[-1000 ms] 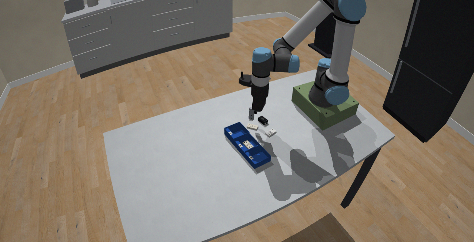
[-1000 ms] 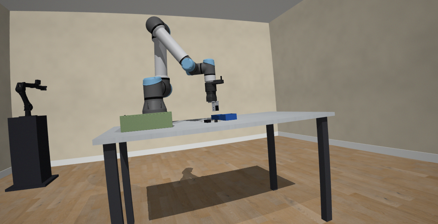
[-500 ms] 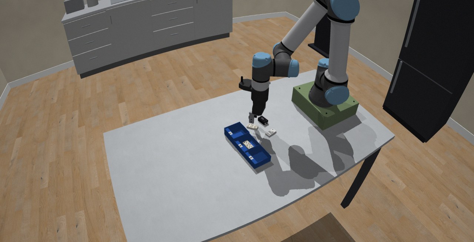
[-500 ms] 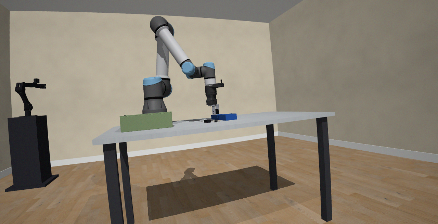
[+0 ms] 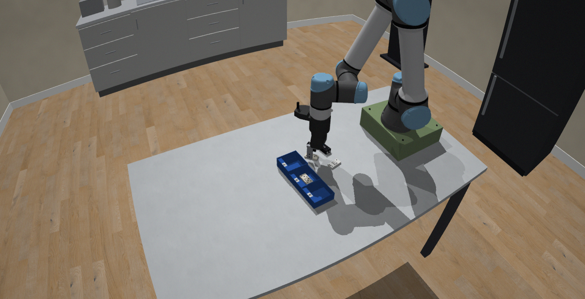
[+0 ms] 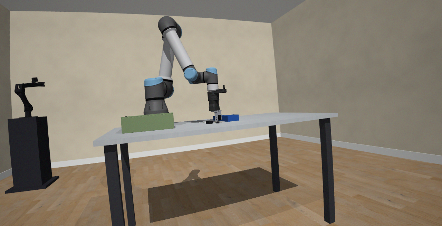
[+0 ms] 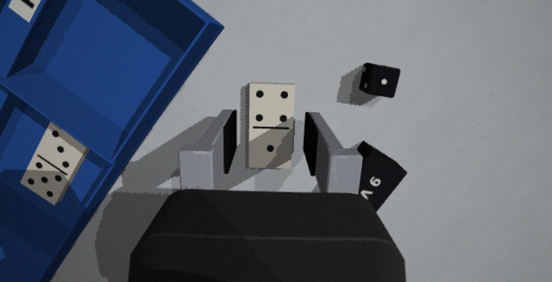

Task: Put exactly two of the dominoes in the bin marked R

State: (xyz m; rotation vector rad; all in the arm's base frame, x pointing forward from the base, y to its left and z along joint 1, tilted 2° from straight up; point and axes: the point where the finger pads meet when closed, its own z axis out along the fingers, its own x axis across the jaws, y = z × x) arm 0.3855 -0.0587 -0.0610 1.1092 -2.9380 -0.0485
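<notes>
My hand is 9 cm short of the blue three-compartment bin, 11 cm to the right of it and 1 cm above it. The rest, counted from my hand: black block: 7 cm behind, 2 cm below; small black die: 3 cm behind, 6 cm to the right, 2 cm below.
</notes>
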